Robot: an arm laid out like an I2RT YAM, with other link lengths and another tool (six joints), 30 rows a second.
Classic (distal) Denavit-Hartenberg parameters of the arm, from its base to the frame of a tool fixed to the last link. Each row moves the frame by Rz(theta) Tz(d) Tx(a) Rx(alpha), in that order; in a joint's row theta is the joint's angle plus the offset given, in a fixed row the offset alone. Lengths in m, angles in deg.
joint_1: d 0.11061; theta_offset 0; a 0.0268; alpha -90
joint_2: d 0; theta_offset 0; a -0.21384; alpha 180
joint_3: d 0; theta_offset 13.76; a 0.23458; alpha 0
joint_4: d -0.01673; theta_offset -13.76; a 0.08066; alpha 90
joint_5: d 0.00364; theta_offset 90; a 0; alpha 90
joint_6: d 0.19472; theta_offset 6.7; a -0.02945; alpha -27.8
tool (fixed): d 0.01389; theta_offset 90; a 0; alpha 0
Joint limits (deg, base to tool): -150..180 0..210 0..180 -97..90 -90..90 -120..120
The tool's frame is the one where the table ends.
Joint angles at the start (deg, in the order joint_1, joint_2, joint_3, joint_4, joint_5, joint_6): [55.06, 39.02, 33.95, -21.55, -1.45, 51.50]
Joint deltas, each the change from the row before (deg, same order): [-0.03, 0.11, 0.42, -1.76, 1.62, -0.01]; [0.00, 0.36, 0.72, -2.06, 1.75, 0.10]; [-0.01, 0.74, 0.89, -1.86, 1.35, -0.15]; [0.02, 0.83, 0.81, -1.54, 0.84, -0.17]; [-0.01, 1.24, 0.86, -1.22, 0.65, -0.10]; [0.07, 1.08, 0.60, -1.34, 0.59, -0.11]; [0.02, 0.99, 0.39, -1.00, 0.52, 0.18]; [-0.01, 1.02, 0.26, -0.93, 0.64, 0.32]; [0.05, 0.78, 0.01, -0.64, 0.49, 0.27]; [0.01, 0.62, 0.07, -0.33, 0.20, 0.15]
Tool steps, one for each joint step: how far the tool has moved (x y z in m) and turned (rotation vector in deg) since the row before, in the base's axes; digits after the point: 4 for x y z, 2 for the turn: [0.0036, -0.0053, -0.0054, -1.62, 0.21, -1.46]; [0.0037, -0.0058, -0.0055, -1.83, 0.35, -1.58]; [0.0028, -0.0045, -0.0051, -1.87, 0.31, -1.10]; [0.0014, -0.0030, -0.0048, -1.63, 0.42, -0.60]; [0.0015, -0.0019, -0.0051, -1.57, 0.56, -0.49]; [0.0003, -0.0025, -0.0068, -1.75, 0.69, -0.35]; [0.0006, -0.0023, -0.0064, -1.40, 0.76, -0.50]; [0.0010, -0.0029, -0.0072, -1.45, 0.82, -0.71]; [0.0003, -0.0024, -0.0067, -1.20, 0.69, -0.50]; [0.0001, -0.0011, -0.0041, -0.72, 0.47, -0.24]
